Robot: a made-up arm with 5 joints.
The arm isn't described. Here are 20 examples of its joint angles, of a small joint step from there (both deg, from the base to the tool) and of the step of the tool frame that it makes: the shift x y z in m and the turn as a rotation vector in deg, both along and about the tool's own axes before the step.
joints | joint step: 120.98 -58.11 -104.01 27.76 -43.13 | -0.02 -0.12 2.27 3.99 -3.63
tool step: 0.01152 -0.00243 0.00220 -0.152 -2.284 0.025
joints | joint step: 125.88 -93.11 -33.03 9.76 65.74 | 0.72 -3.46 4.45 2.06 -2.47
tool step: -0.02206 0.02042 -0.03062 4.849 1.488 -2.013
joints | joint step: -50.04 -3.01 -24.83 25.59 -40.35 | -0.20 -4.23 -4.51 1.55 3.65
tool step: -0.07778 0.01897 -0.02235 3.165 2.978 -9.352
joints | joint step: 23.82 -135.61 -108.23 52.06 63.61 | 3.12 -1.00 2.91 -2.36 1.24
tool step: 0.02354 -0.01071 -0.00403 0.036 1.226 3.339
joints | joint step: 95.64 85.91 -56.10 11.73 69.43 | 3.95 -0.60 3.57 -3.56 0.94
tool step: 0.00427 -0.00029 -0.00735 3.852 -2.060 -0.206
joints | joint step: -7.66 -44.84 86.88 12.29 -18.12 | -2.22 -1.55 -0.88 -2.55 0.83
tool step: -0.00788 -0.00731 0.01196 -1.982 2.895 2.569
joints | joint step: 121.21 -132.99 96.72 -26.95 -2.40 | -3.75 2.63 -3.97 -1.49 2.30
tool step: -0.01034 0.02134 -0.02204 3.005 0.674 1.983
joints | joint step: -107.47 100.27 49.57 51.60 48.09 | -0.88 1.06 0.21 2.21 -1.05
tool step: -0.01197 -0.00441 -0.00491 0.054 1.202 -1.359
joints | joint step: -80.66 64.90 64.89 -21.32 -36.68 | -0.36 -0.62 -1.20 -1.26 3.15
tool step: -0.02143 0.00652 -0.00724 0.999 0.772 -2.535
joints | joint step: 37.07 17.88 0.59 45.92 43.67 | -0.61 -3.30 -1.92 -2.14 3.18
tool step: -0.02730 -0.01575 0.01167 -2.072 -0.917 -4.473
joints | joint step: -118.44 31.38 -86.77 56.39 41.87 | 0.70 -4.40 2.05 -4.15 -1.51
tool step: -0.00253 0.00205 -0.01509 1.129 5.652 4.219
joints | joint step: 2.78 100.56 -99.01 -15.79 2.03 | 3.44 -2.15 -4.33 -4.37 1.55
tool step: -0.04797 0.02195 -0.02915 3.396 4.450 -0.531
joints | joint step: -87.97 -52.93 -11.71 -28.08 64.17 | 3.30 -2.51 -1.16 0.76 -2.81
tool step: -0.01291 0.01430 -0.00451 2.814 1.610 0.172
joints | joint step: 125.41 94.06 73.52 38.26 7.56 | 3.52 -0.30 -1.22 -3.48 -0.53
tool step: 0.05217 0.01351 0.02167 -2.669 1.096 6.966
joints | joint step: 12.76 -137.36 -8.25 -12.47 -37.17 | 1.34 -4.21 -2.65 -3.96 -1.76
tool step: -0.00008 0.02667 -0.01680 3.513 1.815 1.780
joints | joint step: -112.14 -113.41 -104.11 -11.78 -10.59 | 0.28 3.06 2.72 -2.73 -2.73
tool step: 0.03290 -0.01457 0.02920 -4.170 -0.747 4.849
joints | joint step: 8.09 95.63 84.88 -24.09 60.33 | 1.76 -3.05 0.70 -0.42 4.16
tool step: 0.00883 -0.00017 0.01453 -1.594 -3.048 -1.917
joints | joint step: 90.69 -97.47 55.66 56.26 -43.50 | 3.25 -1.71 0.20 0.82 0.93
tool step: -0.02343 0.00868 0.00475 0.798 -0.522 -5.307
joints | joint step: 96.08 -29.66 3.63 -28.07 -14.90 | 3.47 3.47 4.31 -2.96 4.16
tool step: 0.05077 -0.01116 0.03896 -2.807 -6.752 3.026
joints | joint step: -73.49 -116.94 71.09 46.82 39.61 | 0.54 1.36 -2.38 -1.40 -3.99
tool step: 0.02103 -0.00864 0.01865 -3.164 2.248 4.802
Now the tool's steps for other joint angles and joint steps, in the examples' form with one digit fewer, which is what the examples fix.
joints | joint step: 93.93 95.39 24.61 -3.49 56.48 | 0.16 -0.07 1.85 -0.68 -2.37
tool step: 0.0240 0.0085 -0.0069 1.17 -0.54 3.33
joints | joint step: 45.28 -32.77 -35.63 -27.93 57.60 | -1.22 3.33 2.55 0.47 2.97
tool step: 0.0156 -0.0033 0.0034 -0.82 -2.83 -0.66
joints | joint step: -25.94 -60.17 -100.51 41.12 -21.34 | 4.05 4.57 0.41 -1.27 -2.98
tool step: 0.0467 -0.0217 0.0328 -4.19 -3.32 7.10
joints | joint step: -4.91 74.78 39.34 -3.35 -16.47 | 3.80 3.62 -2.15 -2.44 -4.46
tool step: 0.0729 0.0031 0.0252 -1.47 3.43 11.53
